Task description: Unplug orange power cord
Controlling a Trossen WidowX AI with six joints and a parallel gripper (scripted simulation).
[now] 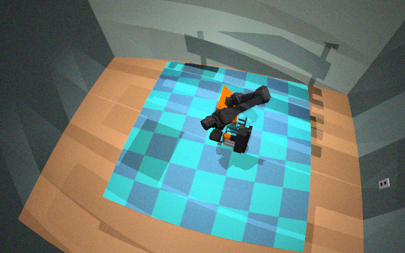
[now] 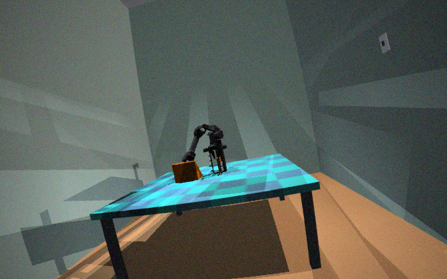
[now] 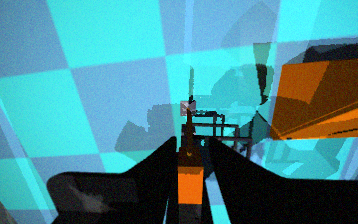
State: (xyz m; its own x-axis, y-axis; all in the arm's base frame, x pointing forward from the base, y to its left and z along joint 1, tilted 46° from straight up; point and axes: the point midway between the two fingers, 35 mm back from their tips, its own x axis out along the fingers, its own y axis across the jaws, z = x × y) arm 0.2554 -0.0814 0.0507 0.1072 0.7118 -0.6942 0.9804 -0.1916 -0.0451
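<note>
The orange plug is 7 cm to the left of my gripper tip and 1 cm ahead of it.
</note>
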